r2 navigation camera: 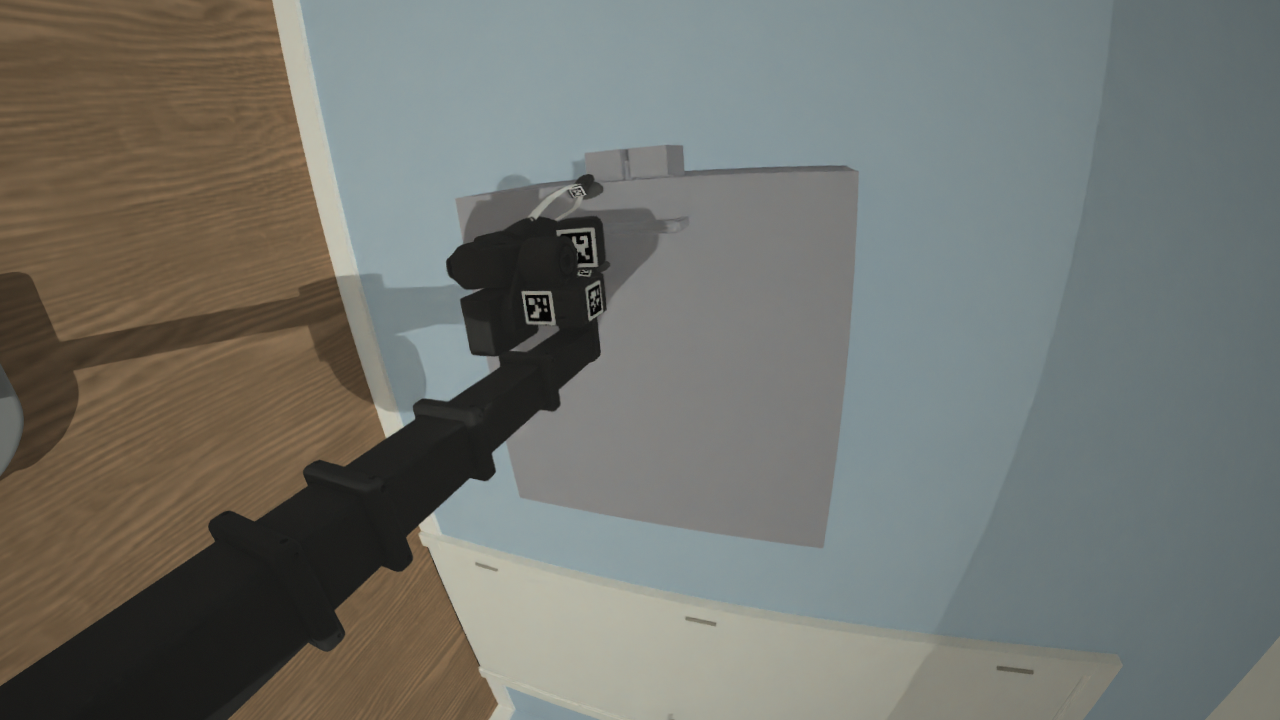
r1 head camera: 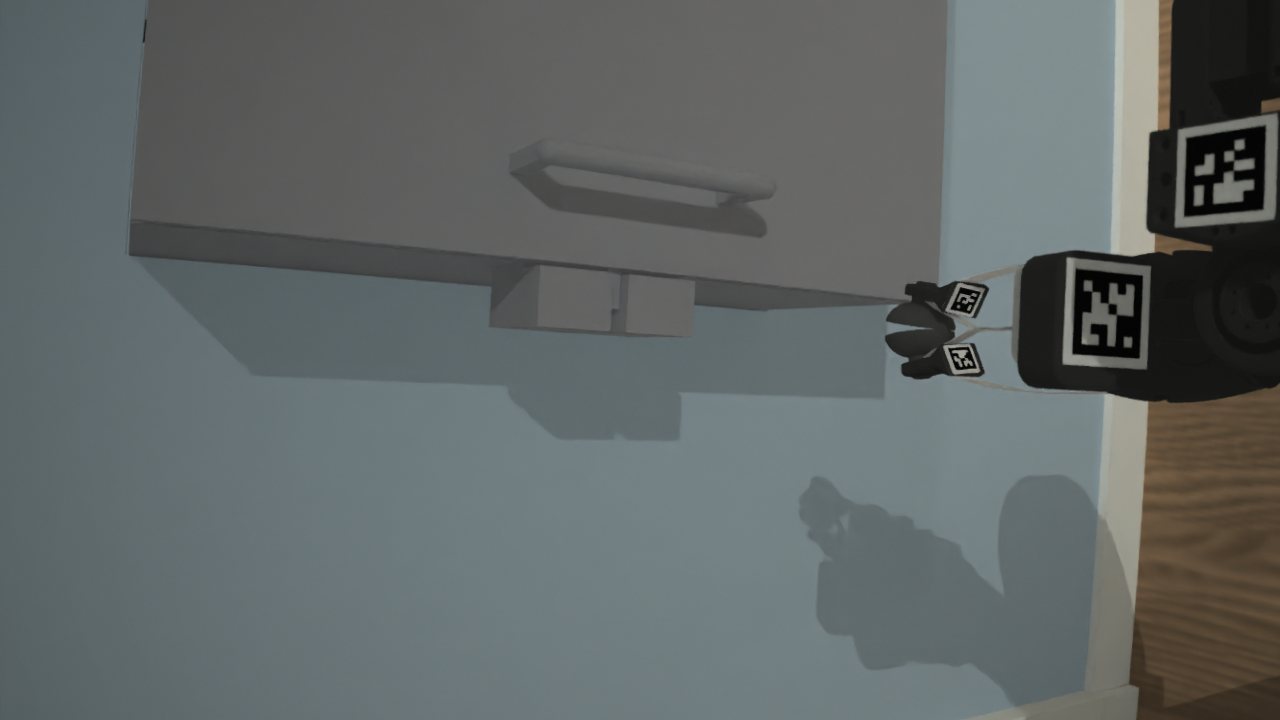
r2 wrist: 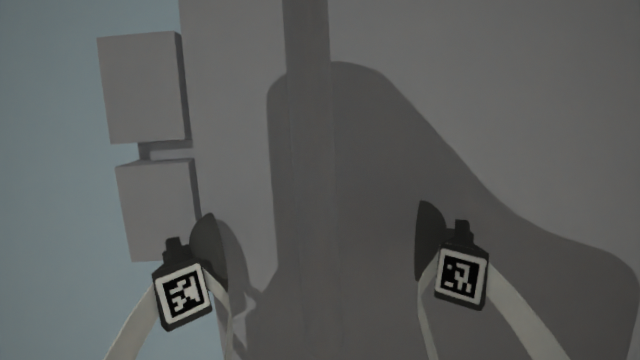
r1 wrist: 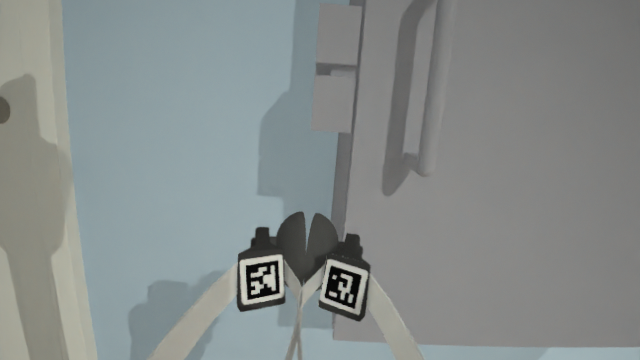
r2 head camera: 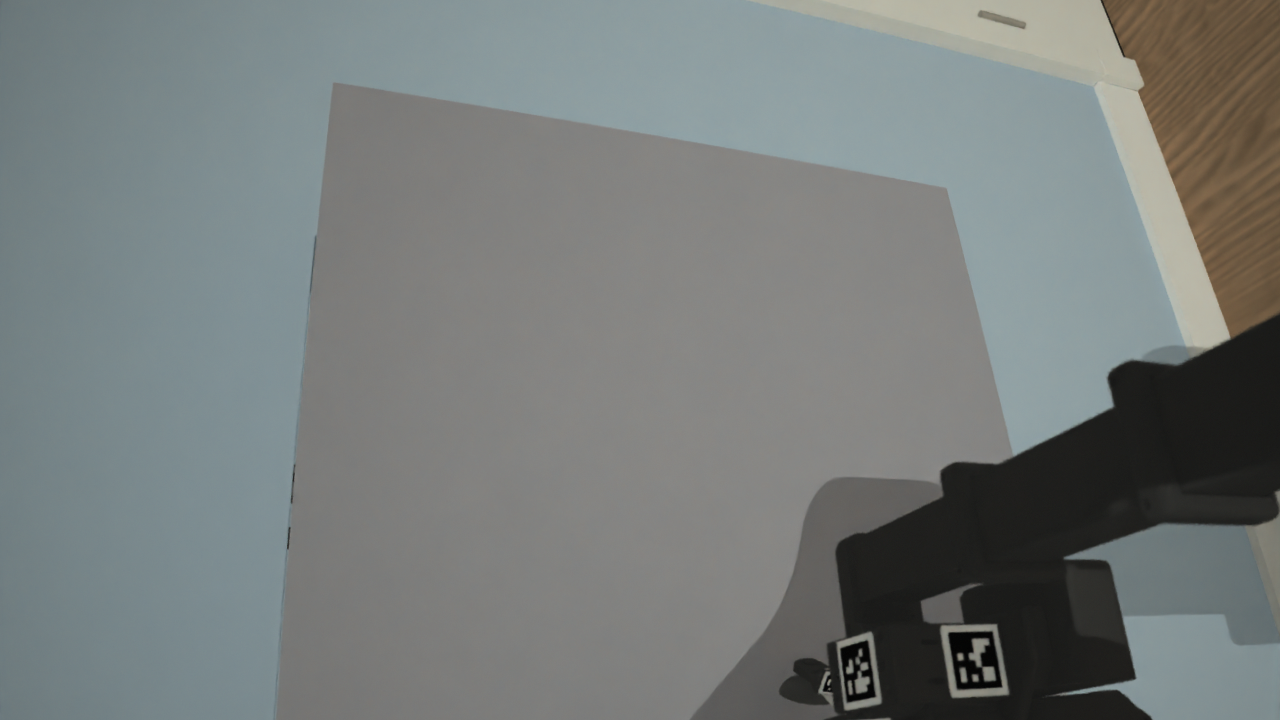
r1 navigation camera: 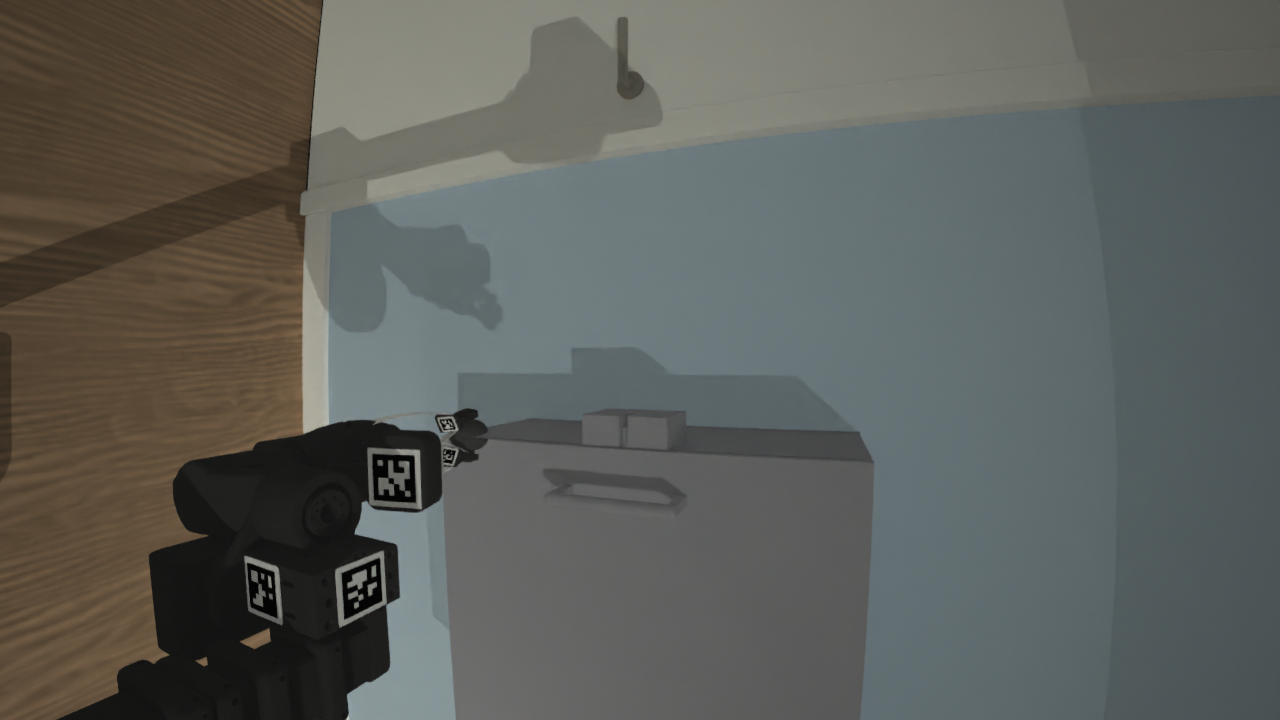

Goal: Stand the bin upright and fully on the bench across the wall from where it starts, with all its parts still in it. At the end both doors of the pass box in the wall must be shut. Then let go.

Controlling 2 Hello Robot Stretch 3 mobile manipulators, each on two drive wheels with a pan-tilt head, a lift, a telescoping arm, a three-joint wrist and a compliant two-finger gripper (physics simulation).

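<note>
In r1's views a grey pass box door [r1 head camera: 358,134] [r1 navigation camera: 662,608] [r1 wrist: 525,225] with a bar handle [r1 head camera: 644,166] [r1 navigation camera: 617,503] [r1 wrist: 432,100] looks shut. R1's gripper [r1 head camera: 902,328] [r1 navigation camera: 481,433] [r1 wrist: 307,235] is shut and empty, near the box's top corner, clear of the handle. In r2's views the other grey door [r2 head camera: 581,358] [r2 navigation camera: 716,358] [r2 wrist: 240,50] looks flat to the wall. R2's gripper [r2 navigation camera: 597,223] [r2 wrist: 320,245] is open, its fingers on either side of the shadowed handle [r2 navigation camera: 673,224] [r2 wrist: 310,165]. The bin, its parts and the benches do not show.
Two small grey blocks [r1 head camera: 572,300] [r1 navigation camera: 653,431] [r1 wrist: 332,102] [r2 navigation camera: 653,161] [r2 wrist: 142,90] stick out at each door's top edge. A blue wall [r1 head camera: 358,582] [r1 navigation camera: 984,313] [r2 navigation camera: 939,268] surrounds the box. A pale door with a lever handle [r1 navigation camera: 630,85] is beside it in r1's navigation view.
</note>
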